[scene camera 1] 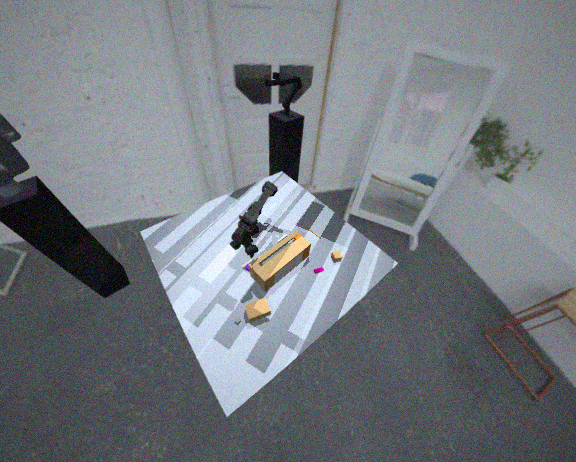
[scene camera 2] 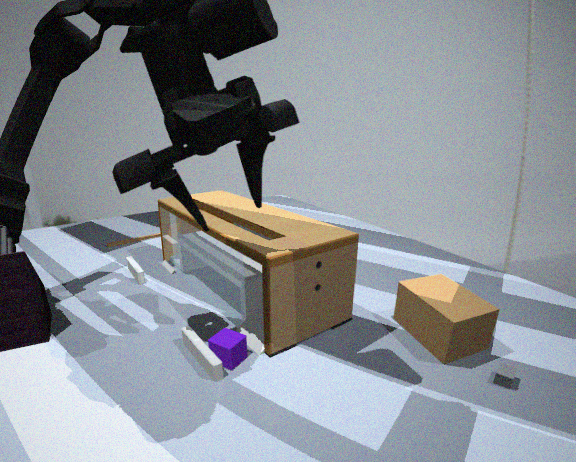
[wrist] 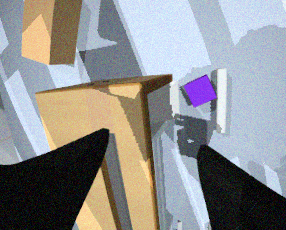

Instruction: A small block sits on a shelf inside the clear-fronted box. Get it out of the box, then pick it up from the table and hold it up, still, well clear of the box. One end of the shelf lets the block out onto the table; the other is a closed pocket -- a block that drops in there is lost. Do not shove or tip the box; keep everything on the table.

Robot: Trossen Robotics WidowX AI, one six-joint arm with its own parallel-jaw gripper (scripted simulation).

Labels:
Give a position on a purple block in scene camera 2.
At 230,347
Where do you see a tan brick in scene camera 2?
451,322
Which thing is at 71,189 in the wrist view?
My gripper.

